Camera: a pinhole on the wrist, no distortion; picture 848 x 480 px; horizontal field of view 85.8 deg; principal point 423.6 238.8 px. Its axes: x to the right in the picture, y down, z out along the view. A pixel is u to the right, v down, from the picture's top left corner.
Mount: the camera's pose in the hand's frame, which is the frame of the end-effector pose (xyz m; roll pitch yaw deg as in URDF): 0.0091 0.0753 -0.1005 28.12 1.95 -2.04
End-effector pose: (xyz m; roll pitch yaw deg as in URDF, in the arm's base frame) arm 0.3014 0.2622 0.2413 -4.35 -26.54 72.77
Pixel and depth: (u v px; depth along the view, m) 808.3 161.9 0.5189
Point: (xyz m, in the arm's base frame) 0.6060 0.4385 0.7280
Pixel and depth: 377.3 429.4 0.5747
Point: 0.1704 0.0321 0.6915
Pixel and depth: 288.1 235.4 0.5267
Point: 0.3505 -0.0619 0.5178
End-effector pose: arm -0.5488 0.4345 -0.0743 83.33 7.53 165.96
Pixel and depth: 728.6 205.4 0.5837
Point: -0.8128 0.9203 -0.3314
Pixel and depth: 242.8 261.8 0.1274
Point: -0.5107 0.4392 -0.0450
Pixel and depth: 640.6 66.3 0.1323
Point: -0.6144 0.4451 -0.1177
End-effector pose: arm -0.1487 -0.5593 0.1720 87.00 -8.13 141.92
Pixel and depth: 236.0 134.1 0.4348
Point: 0.1162 -0.4460 -0.0484
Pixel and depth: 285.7 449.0 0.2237
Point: -0.0126 -0.4830 0.2346
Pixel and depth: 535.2 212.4 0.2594
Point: -0.1383 -0.4124 0.1269
